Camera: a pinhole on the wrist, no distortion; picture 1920 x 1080 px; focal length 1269.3 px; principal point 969.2 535.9 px. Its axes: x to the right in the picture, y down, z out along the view. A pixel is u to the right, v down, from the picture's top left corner.
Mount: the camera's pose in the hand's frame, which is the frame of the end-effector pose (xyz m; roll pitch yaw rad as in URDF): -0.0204 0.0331 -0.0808 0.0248 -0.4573 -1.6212
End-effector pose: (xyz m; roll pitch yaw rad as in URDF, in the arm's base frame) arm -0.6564 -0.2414 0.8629 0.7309 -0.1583 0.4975
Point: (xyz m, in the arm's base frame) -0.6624 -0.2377 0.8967
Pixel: 1673.9 889.5
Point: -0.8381 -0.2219 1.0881
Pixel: 509.7 77.8
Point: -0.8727 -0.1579 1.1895
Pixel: 251.6 224.0
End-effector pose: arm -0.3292 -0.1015 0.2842 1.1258 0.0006 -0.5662
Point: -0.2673 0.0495 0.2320
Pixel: behind the camera
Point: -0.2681 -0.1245 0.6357
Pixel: 319.8 838.1
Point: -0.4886 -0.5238 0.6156
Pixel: 1402.1 799.8
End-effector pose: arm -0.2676 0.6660 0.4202 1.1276 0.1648 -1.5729
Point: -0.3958 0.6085 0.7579
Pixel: 819.6 601.2
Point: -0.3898 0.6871 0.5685
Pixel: 1349.1 429.7
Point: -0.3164 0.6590 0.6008
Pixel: 927.2 524.9
